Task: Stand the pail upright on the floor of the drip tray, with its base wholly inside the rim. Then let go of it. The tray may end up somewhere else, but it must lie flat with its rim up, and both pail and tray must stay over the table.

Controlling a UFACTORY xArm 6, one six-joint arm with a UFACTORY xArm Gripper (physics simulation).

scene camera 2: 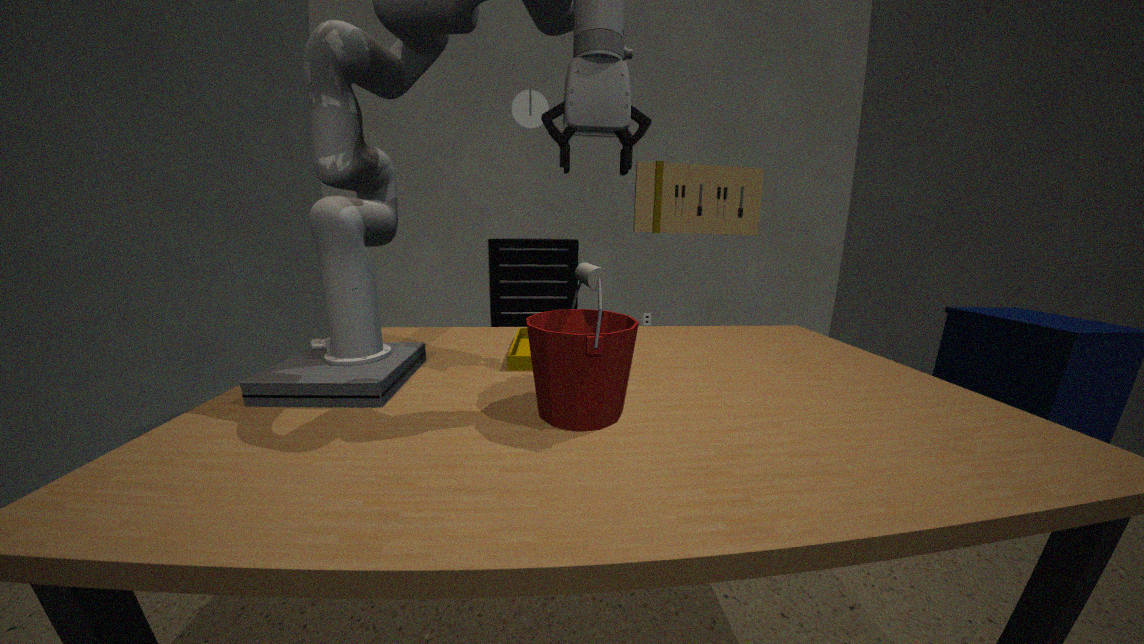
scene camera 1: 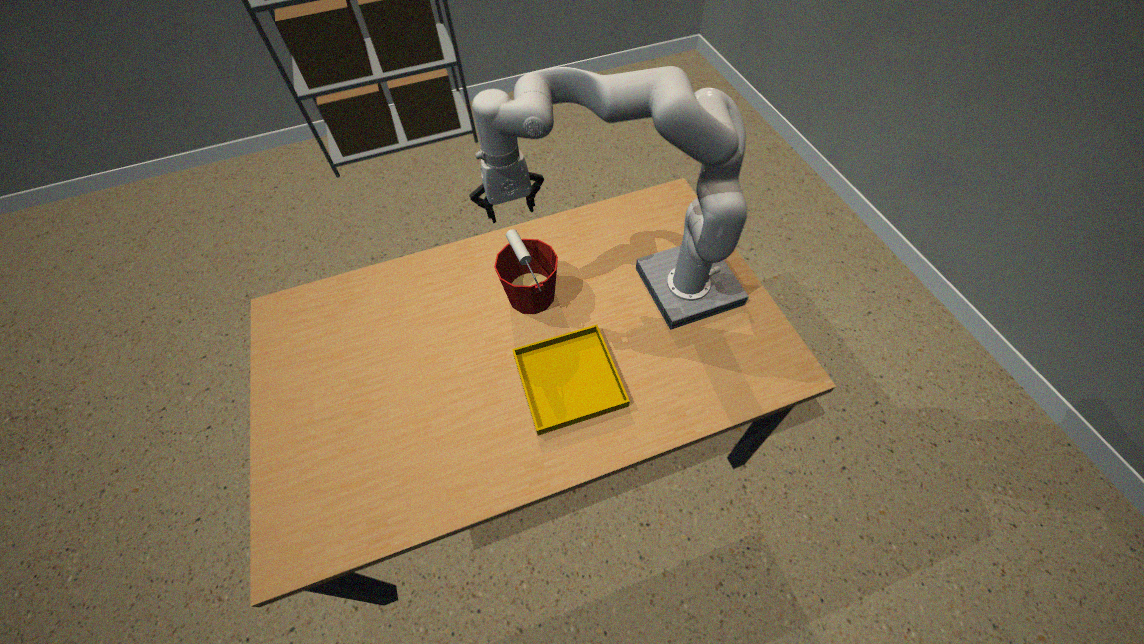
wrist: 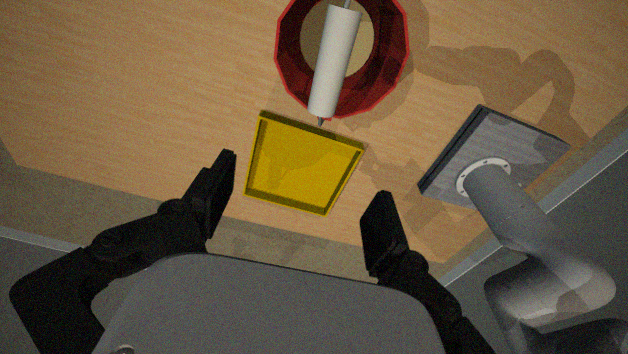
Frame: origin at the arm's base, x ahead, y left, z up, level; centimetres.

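Where they show: gripper, fingertip midpoint: [scene camera 2: 595,173] [scene camera 1: 511,213] [wrist: 304,188]; arm's base, link origin: [scene camera 2: 359,356] [scene camera 1: 688,283] [wrist: 480,176].
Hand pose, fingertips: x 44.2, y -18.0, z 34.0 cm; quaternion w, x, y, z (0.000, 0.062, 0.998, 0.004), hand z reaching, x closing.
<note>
Each offset is from my fingertips to the centre of the thing. Level surfaces: height alone.
The red pail [scene camera 1: 528,300] [scene camera 2: 580,380] [wrist: 291,65] stands upright on the table, beside the tray. Its wire handle is raised, with a white grip @[dx -1.3, dy -3.7, dz -15.8 cm] [scene camera 1: 518,247] [scene camera 2: 588,275] [wrist: 336,60] above the rim. The yellow drip tray @[dx +0.4, dy +27.3, dz -36.8 cm] [scene camera 1: 572,380] [scene camera 2: 520,362] [wrist: 305,165] lies flat, rim up, and is empty; in scene camera 2 the pail hides part of it. My gripper [scene camera 1: 512,213] [scene camera 2: 594,170] [wrist: 304,188] is open and empty, fingers pointing down. It hangs well above the pail's handle in scene camera 2, apart from it.
The arm's grey base plate [scene camera 1: 680,312] [scene camera 2: 320,389] [wrist: 500,135] sits on the wooden table @[dz -38.5 cm] [scene camera 1: 360,400] [scene camera 2: 800,448] [wrist: 150,75], to the right of pail and tray in scene camera 1. A shelf rack [scene camera 1: 340,85] and a blue cabinet [scene camera 2: 1016,360] stand off the table.
</note>
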